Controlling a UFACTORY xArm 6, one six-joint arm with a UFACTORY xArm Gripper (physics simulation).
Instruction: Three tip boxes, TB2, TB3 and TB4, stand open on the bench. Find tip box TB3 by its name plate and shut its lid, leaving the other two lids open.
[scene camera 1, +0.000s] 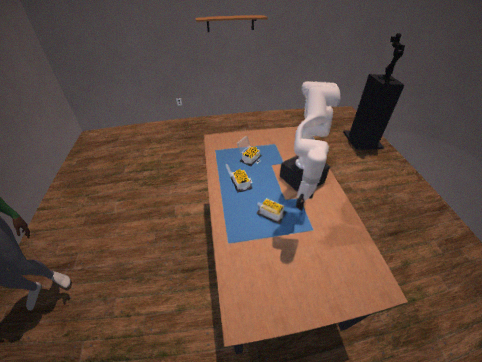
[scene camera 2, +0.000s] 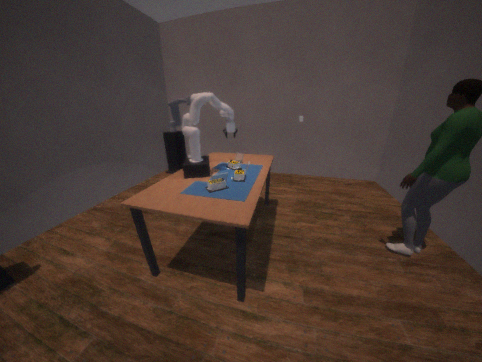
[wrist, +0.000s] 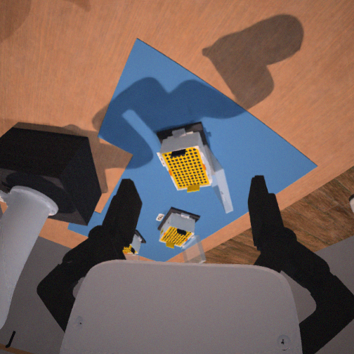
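Three white tip boxes with yellow tip racks stand on the blue mat, lids open. The box nearest scene camera 1 has its clear lid tilted out at its right in the wrist view. The middle box has its lid raised. The farthest box is partly hidden by a finger in the wrist view. Small white name plates show, too blurred to read. My gripper is open and empty, high above the bench.
The wooden table carries the black robot base beside the mat. A person stands beyond the table's lid side. A black pedestal stands behind the arm.
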